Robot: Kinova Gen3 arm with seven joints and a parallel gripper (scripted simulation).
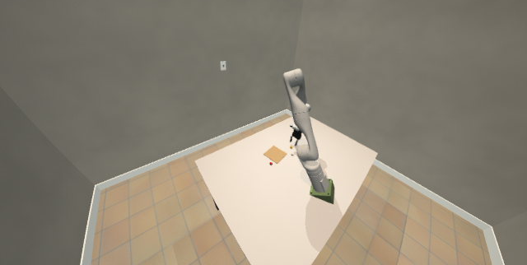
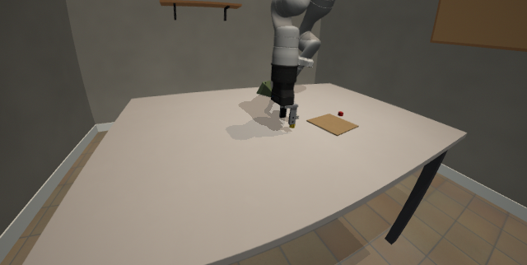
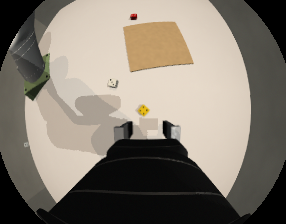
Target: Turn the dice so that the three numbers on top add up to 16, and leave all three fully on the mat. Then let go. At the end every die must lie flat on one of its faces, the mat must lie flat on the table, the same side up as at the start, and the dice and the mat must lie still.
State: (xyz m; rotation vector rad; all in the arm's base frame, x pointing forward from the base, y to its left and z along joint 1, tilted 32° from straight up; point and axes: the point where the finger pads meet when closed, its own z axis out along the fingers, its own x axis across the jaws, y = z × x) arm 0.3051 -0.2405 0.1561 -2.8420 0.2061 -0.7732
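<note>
My hand is 4 cm above the yellow die and 3 cm to the right of it. Round my hand: white die: 9 cm to the left, 6 cm behind, 4 cm below; tan mat: 18 cm to the left, 5 cm below, 4 cm ahead; red die: 29 cm to the left, 4 cm below.
</note>
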